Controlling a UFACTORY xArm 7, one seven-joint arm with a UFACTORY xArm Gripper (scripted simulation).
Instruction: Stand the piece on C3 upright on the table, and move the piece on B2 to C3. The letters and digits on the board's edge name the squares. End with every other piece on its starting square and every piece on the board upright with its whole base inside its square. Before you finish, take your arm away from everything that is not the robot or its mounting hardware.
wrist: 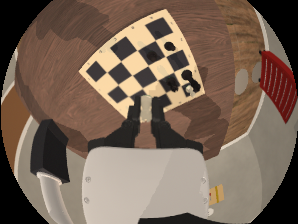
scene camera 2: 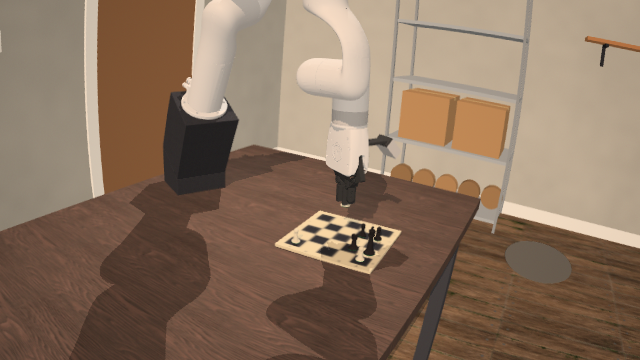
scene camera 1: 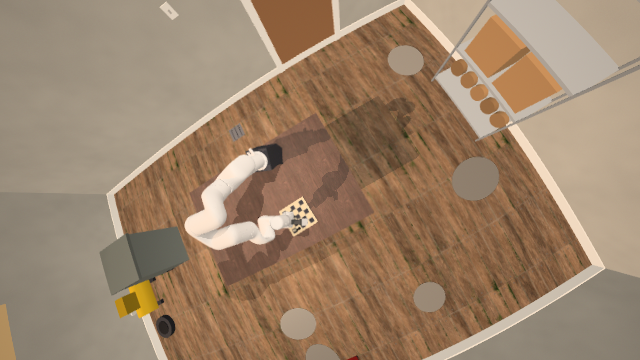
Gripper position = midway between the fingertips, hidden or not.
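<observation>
Scene camera 2 shows my gripper point(scene camera 2: 345, 202) and a chessboard point(scene camera 2: 325, 236). The chessboard is visible also in the wrist view point(wrist: 120, 70); my gripper likewise appears in the wrist view point(wrist: 146, 104).
</observation>
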